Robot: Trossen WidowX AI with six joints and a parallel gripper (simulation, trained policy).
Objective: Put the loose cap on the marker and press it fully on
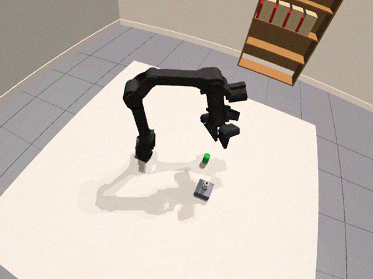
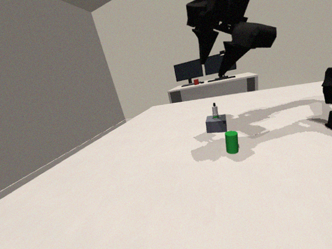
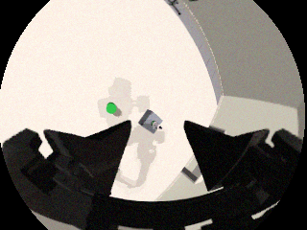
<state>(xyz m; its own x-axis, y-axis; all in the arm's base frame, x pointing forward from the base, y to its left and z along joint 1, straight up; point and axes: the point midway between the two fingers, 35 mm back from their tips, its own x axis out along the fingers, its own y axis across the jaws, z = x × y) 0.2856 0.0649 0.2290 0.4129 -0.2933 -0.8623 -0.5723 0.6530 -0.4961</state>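
My gripper tip is now 3 cm past the green cap, 4 cm to the right of it and 17 cm above it. Round my gripper tip: grey holder block 1 cm ahead, 11 cm to the right, 18 cm below.
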